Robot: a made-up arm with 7 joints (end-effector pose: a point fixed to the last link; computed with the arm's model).
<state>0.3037 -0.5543 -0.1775 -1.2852 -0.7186 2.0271 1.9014</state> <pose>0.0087 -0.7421 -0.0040 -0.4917 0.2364 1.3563</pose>
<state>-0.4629 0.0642 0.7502 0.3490 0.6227 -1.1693 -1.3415</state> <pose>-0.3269 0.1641 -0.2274 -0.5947 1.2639 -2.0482</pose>
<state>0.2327 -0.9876 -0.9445 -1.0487 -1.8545 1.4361 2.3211</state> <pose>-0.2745 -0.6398 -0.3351 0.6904 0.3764 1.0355</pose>
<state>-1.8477 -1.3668 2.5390 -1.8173 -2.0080 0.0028 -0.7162</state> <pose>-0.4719 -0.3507 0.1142 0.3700 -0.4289 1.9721</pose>
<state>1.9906 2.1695 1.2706 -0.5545 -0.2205 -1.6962 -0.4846</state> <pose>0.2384 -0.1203 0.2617 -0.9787 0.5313 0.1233</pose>
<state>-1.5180 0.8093 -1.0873 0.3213 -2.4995 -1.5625 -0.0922</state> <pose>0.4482 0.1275 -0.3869 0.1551 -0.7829 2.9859</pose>
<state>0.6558 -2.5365 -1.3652 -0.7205 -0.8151 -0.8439 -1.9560</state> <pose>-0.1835 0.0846 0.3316 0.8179 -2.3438 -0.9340</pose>
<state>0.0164 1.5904 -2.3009 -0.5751 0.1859 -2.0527 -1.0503</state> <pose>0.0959 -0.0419 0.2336 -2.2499 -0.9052 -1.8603</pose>
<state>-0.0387 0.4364 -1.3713 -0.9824 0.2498 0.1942 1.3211</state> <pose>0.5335 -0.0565 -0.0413 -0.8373 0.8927 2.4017</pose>
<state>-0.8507 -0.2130 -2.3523 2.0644 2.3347 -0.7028 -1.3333</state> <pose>0.1481 0.4649 -0.0971 1.1535 0.5991 -1.4525</pose>
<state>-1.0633 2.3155 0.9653 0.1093 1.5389 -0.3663 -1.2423</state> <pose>0.5984 -0.1320 0.0459 -1.0412 -0.9370 2.5124</pose>
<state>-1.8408 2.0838 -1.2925 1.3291 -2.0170 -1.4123 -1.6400</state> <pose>0.3010 -0.3003 -0.6249 0.0099 -1.2589 -0.3697</pose>
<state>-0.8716 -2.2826 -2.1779 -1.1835 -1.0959 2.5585 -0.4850</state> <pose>-0.4647 0.0324 0.4405 1.4500 1.8376 -0.2029</pose>
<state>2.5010 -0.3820 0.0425 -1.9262 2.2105 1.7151 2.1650</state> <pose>-0.3845 -0.1781 0.3053 1.6400 1.8809 1.4692</pose>
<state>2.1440 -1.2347 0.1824 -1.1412 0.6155 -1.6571 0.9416</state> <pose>-0.1975 0.3250 0.4531 -1.3971 -0.8822 2.6293</pose>
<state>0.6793 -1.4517 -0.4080 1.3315 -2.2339 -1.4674 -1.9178</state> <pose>-0.5310 -0.2713 0.7348 0.0976 1.7444 -0.0458</pose>
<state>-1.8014 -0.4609 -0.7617 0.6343 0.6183 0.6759 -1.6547</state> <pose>-0.1953 0.2189 -0.0537 2.3012 0.3421 -1.4108</pose>
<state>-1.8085 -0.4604 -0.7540 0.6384 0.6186 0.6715 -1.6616</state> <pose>-0.1957 0.2189 -0.0521 2.2983 0.3586 -1.4246</pose>
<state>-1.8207 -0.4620 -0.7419 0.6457 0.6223 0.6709 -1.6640</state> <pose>-0.1974 0.2198 -0.0501 2.2962 0.3705 -1.4457</pose>
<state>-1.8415 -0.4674 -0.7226 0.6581 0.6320 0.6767 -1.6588</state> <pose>-0.2013 0.2219 -0.0471 2.2947 0.3747 -1.4786</pose>
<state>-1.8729 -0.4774 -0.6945 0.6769 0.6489 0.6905 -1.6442</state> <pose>-0.2078 0.2256 -0.0429 2.2923 0.3691 -1.5260</pose>
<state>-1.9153 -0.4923 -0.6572 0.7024 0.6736 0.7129 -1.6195</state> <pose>-0.2171 0.2307 -0.0374 2.2857 0.3522 -1.5883</pose>
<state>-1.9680 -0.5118 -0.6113 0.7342 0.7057 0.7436 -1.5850</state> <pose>-0.2288 0.2369 -0.0305 2.2702 0.3235 -1.6632</pose>
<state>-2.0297 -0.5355 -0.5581 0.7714 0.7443 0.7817 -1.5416</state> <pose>-0.2425 0.2438 -0.0224 2.2415 0.2835 -1.7463</pose>
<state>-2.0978 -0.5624 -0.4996 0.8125 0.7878 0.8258 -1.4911</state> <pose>-0.2574 0.2506 -0.0138 2.1968 0.2337 -1.8308</pose>
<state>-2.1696 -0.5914 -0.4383 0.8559 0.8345 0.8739 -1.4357</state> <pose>-0.2729 0.2568 -0.0054 2.1364 0.1766 -1.9092</pose>
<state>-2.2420 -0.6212 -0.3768 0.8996 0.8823 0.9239 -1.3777</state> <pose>-0.2883 0.2622 0.0019 2.0638 0.1152 -1.9746</pose>
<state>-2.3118 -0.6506 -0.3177 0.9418 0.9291 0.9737 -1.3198</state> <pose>-0.3030 0.2664 0.0074 1.9850 0.0526 -2.0229</pose>
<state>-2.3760 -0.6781 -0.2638 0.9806 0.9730 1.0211 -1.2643</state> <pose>-0.3164 0.2697 0.0109 1.9071 -0.0087 -2.0533</pose>
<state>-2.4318 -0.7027 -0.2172 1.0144 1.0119 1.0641 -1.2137</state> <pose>-0.3281 0.2719 0.0123 1.8364 -0.0656 -2.0680</pose>
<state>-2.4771 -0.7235 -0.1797 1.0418 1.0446 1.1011 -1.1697</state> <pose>-0.3377 0.2735 0.0119 1.7771 -0.1166 -2.0707</pose>
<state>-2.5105 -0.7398 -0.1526 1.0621 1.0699 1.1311 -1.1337</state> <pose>-0.3448 0.2747 0.0105 1.7321 -0.1603 -2.0664</pose>
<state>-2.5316 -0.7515 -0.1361 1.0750 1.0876 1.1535 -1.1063</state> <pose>-0.3495 0.2755 0.0083 1.7021 -0.1960 -2.0588</pose>
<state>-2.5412 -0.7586 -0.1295 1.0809 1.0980 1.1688 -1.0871</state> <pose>-0.3519 0.2763 0.0060 1.6860 -0.2243 -2.0505</pose>
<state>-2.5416 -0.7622 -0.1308 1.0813 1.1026 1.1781 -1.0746</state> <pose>-0.3524 0.2771 0.0037 1.6809 -0.2462 -2.0425</pose>
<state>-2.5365 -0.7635 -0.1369 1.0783 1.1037 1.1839 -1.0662</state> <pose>-0.3518 0.2780 0.0015 1.6826 -0.2644 -2.0351</pose>
